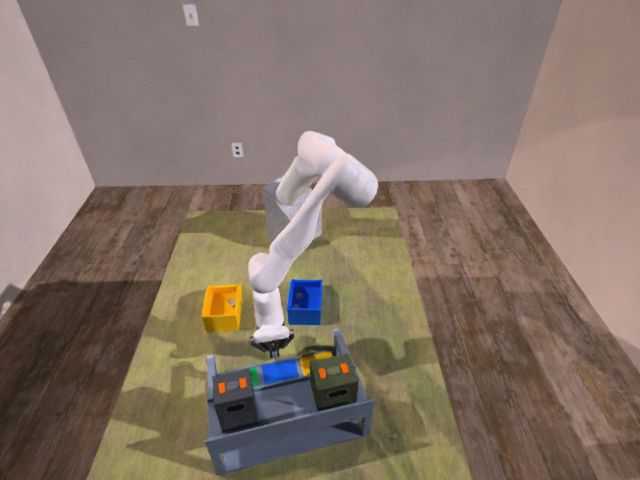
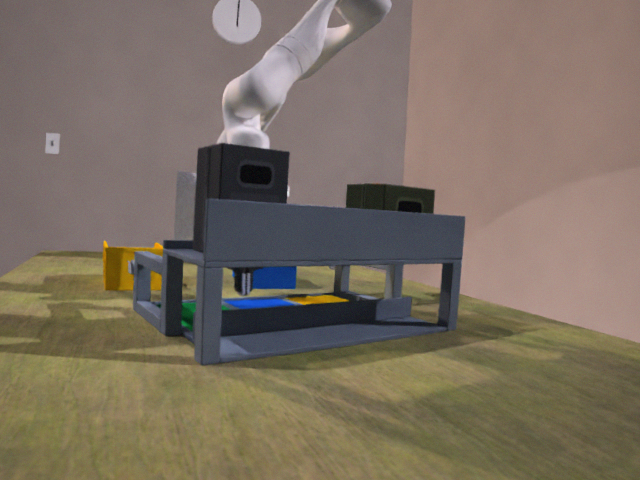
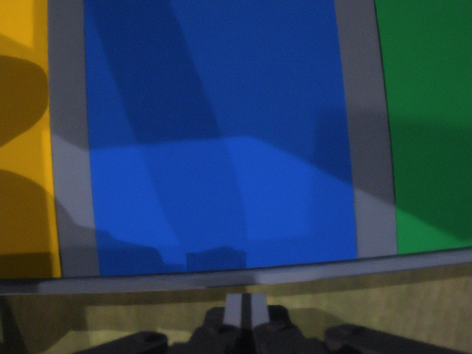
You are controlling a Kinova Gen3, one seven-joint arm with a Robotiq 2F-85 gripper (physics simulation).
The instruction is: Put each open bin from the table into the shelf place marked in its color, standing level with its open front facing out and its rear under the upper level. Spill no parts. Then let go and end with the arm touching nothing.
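Seen in the pictures: gripper, fingertip midpoint: (image 1: 274, 356) (image 2: 243, 295) (image 3: 247, 319); arm's base, link origin: (image 1: 288, 195).
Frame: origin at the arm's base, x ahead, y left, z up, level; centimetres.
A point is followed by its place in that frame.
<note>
A yellow bin (image 1: 222, 308) {x 35.2, y -23.1, z -20.0 cm} (image 2: 117, 268) {x 44.6, y -25.0, z -16.5 cm} stands on the mat left of the arm. A blue bin (image 1: 305, 304) {x 35.6, y 4.3, z -20.0 cm} (image 2: 276, 277) {x 44.1, y 4.6, z -18.1 cm} stands right of the arm, with round parts inside. Some parts show in the yellow bin too. The grey shelf (image 1: 289, 421) {x 83.8, y -0.8, z -4.3 cm} (image 2: 336, 235) {x 84.3, y -3.5, z -7.3 cm} has a lower level with a green place (image 1: 253, 377) {x 62.1, y -11.5, z -19.7 cm} (image 2: 199, 312) (image 3: 430, 125) {x 63.7, y -11.6, z -19.7 cm}, a blue place (image 1: 280, 371) {x 60.7, y -3.9, z -19.7 cm} (image 2: 258, 303) {x 60.9, y -4.4, z -19.7 cm} (image 3: 215, 110) {x 63.4, y -3.6, z -19.7 cm} and a yellow place (image 1: 316, 361) (image 2: 320, 299) {x 58.8, y 7.3, z -19.7 cm} (image 3: 22, 155) {x 61.1, y 3.8, z -19.7 cm}. My gripper (image 1: 274, 355) {x 56.0, y -5.5, z -19.3 cm} (image 2: 243, 292) {x 56.0, y -5.5, z -19.3 cm} (image 3: 247, 319) {x 56.0, y -5.5, z -19.3 cm} is shut and empty, pointing down near the blue place's front edge.
A dark grey box (image 1: 235, 405) {x 81.6, y -12.2, z 0.1 cm} (image 2: 242, 175) {x 81.8, y -13.9, z -1.4 cm} stands on the upper level at the left. A dark green box (image 1: 333, 384) {x 77.8, y 9.5, z -0.7 cm} (image 2: 390, 197) {x 78.9, y 6.9, z -2.4 cm} stands there at the right. Shelf posts (image 1: 211, 373) {x 65.2, y -21.4, z -11.8 cm} (image 1: 340, 343) {x 58.3, y 13.4, z -11.9 cm} rise at both ends near the gripper.
</note>
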